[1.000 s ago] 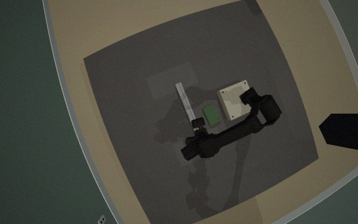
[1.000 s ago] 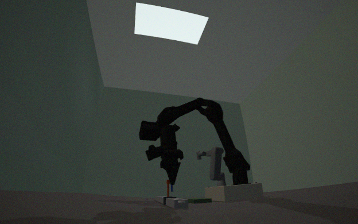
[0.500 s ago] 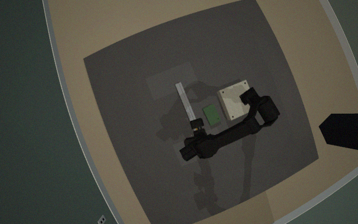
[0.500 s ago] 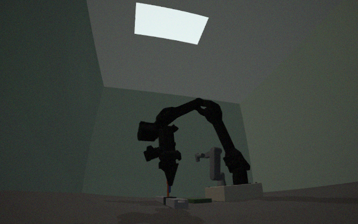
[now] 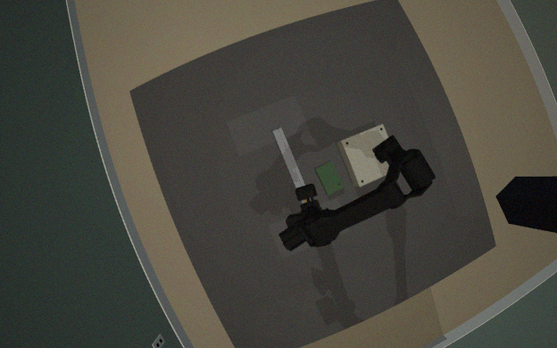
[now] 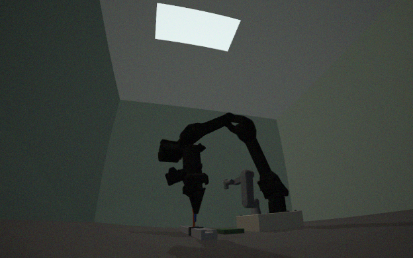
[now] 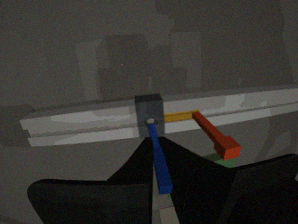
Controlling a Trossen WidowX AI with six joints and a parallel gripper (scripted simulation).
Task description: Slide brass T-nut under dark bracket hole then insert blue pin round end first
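The blue pin lies right at my gripper tip. Round my gripper tip: brass T-nut: 10 mm behind, 20 mm to the right, 10 mm below; then green tray: 140 mm behind, 30 mm to the right, 50 mm below.
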